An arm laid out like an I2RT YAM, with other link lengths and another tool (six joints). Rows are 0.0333 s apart.
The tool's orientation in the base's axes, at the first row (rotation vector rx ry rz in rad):
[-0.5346 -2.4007 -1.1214]
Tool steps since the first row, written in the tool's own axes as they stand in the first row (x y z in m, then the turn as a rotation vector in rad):
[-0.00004 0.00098 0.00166 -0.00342 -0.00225 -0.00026]
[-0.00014 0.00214 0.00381 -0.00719 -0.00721 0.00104]
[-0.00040 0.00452 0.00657 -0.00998 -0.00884 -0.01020]
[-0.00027 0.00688 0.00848 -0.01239 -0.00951 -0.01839]
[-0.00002 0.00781 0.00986 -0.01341 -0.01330 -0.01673]
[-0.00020 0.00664 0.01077 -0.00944 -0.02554 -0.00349]
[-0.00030 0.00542 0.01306 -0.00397 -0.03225 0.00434]
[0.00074 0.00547 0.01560 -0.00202 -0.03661 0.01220]
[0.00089 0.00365 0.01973 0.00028 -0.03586 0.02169]
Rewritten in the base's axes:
[0.00017 0.00188 -0.00037 0.00175 -0.00209 -0.00306]
[0.00037 0.00425 -0.00095 0.00206 -0.00463 -0.00889]
[0.00119 0.00780 -0.00121 0.00603 -0.01488 -0.00490]
[0.00187 0.01073 -0.00079 0.00950 -0.02210 -0.00187]
[0.00183 0.01241 -0.00088 0.00804 -0.02322 -0.00571]
[0.00118 0.01240 -0.00222 -0.00443 -0.01950 -0.01881]
[0.00013 0.01346 -0.00435 -0.01413 -0.01649 -0.02456]
[-0.00126 0.01565 -0.00523 -0.01972 -0.01261 -0.03075]
[-0.00323 0.01783 -0.00866 -0.02334 -0.00433 -0.03454]

